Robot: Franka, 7 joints.
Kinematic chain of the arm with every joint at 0, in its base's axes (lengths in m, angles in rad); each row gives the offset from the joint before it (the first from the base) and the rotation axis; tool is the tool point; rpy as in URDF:
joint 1: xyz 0 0 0.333 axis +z
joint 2: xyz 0 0 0 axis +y
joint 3: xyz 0 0 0.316 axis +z
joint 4: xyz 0.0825 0 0 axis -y
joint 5: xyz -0.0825 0 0.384 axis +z
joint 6: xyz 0 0 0 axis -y
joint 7: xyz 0.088 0 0 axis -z
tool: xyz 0 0 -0.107 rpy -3.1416 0 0
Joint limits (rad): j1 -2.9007..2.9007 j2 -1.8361..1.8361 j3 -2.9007..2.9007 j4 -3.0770..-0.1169 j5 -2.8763..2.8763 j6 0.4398..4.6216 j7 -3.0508..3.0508
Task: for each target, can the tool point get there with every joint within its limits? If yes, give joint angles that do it. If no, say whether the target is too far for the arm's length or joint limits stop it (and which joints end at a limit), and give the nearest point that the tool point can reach.
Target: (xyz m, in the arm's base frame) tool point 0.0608 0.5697 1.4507
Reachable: no: too far | nearest point 0.0415 0.3891 1.0964 | short by 0.398 m
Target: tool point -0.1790 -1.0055 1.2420
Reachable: no: too far | nearest point -0.1123 -0.6309 0.9034 | short by 0.509 m
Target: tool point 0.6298 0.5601 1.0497
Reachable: no: too far | nearest point 0.4884 0.4343 0.8887 | short by 0.248 m
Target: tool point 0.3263 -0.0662 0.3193
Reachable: yes | joints 1.8904 0.5162 -2.2996 -2.6779 0.9460 1.5214 2.4860
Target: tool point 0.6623 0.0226 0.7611
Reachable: yes | joints -2.2418 -1.1546 1.1225 -1.2976 -0.6058 2.7403 1.9612
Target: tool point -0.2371 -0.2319 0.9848
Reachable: yes | joints 2.1808 0.1602 1.7740 -0.6566 -2.4258 3.7825 2.4031
